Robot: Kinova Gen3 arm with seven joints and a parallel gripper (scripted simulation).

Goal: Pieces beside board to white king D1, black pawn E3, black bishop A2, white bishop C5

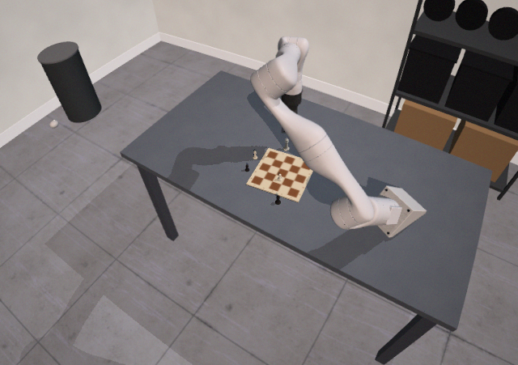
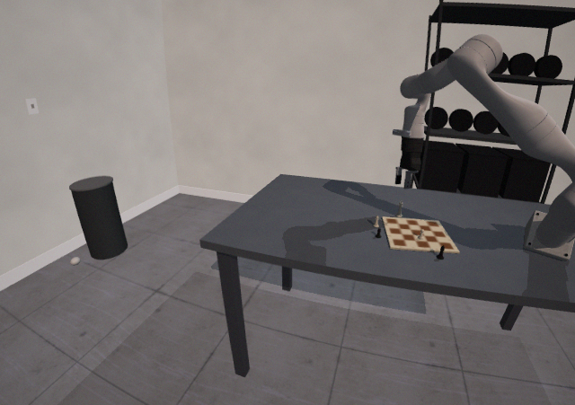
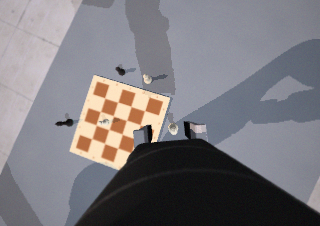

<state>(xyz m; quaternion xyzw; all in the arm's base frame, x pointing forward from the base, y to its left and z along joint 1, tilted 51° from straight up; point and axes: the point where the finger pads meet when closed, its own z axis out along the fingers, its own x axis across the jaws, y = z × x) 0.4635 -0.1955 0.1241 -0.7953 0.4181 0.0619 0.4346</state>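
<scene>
The white king is 10 mm behind my hand, 20 mm to the right of it and 110 mm below it. Round my hand: chessboard: 90 mm behind, 100 mm to the left, 140 mm below; white bishop: 60 mm ahead, 110 mm to the left, 120 mm below; black pawn: 30 mm ahead, 180 mm to the left, 130 mm below.
</scene>
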